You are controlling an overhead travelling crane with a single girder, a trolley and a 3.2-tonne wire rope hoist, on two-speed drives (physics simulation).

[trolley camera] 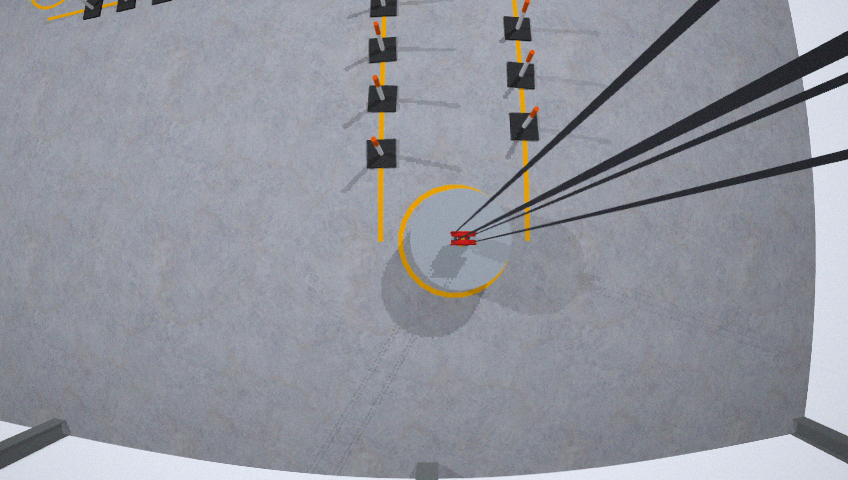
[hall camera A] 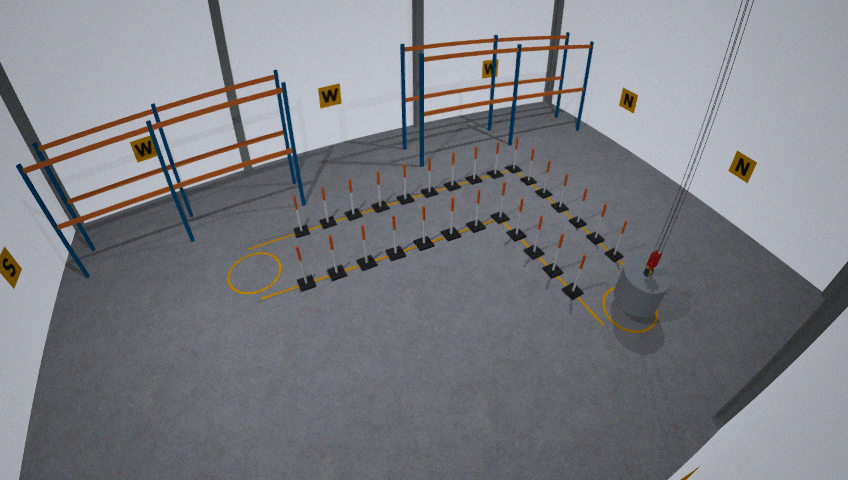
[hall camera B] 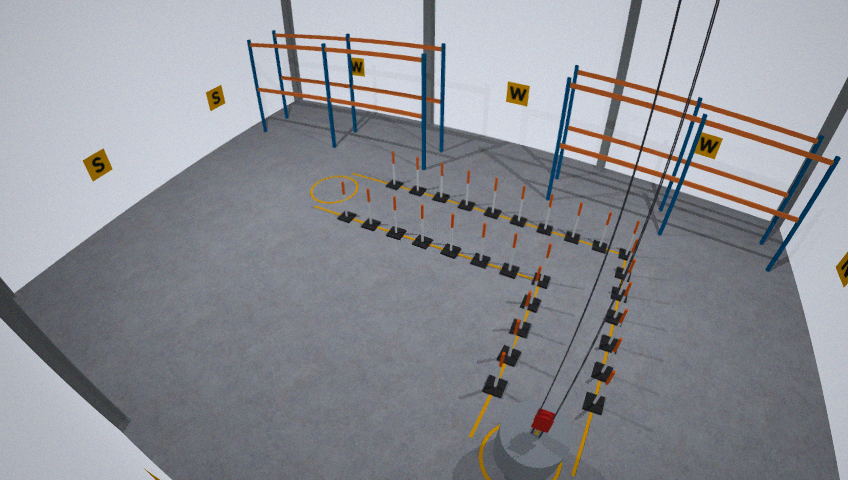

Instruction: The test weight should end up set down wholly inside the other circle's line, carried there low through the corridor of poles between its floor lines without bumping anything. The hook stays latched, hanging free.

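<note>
The test weight (hall camera A: 637, 300) (hall camera B: 550, 450) (trolley camera: 431, 223), a grey cylinder, hangs upright and low from the hook. Its shadows lie apart from its base in hall camera A. It is over the near circle (hall camera A: 604, 306) (hall camera B: 481, 452) (trolley camera: 401, 237) and hides part of that line's right side in the trolley camera. My gripper, the hook (hall camera A: 649, 271) (hall camera B: 537, 433) (trolley camera: 462, 238) under the red block, is shut on the weight; its latch is too small to make out. The other circle (hall camera A: 228, 273) (hall camera B: 311, 190) (trolley camera: 47, 7) lies at the corridor's far end.
Poles on black bases (hall camera A: 305, 283) (hall camera B: 495, 386) (trolley camera: 381, 153) stand along both floor lines (hall camera A: 589, 310) (hall camera B: 480, 417) (trolley camera: 380, 208) of the corridor, which has one corner. Two blue and orange racks (hall camera A: 170, 181) (hall camera A: 421, 110) (hall camera B: 423, 113) (hall camera B: 683, 172) stand along the W wall.
</note>
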